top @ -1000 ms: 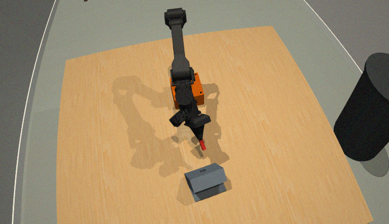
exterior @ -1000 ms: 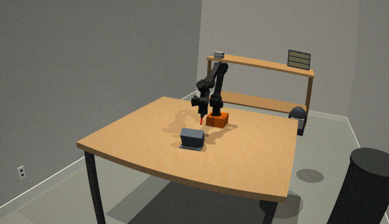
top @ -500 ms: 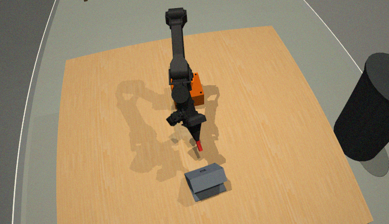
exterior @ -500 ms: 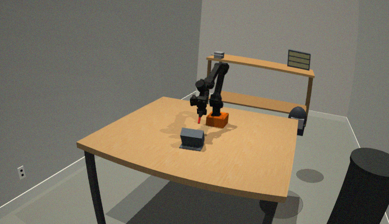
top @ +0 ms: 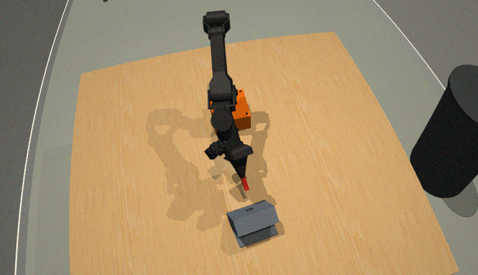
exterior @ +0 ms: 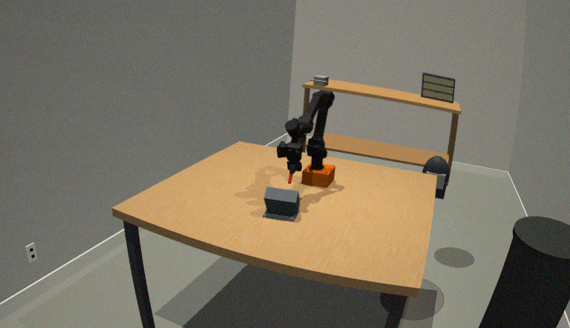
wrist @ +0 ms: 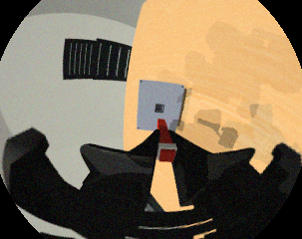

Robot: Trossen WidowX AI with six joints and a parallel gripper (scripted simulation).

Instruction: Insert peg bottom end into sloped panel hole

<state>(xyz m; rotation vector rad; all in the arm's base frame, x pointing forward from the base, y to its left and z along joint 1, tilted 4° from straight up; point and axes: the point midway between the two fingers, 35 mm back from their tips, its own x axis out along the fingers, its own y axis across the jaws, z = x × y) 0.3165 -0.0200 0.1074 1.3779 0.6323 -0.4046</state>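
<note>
The grey sloped panel lies 100 mm ahead of my gripper tip and 90 mm below it. From my gripper tip the other things lie so: red peg: 10 mm behind, 10 mm above.
</note>
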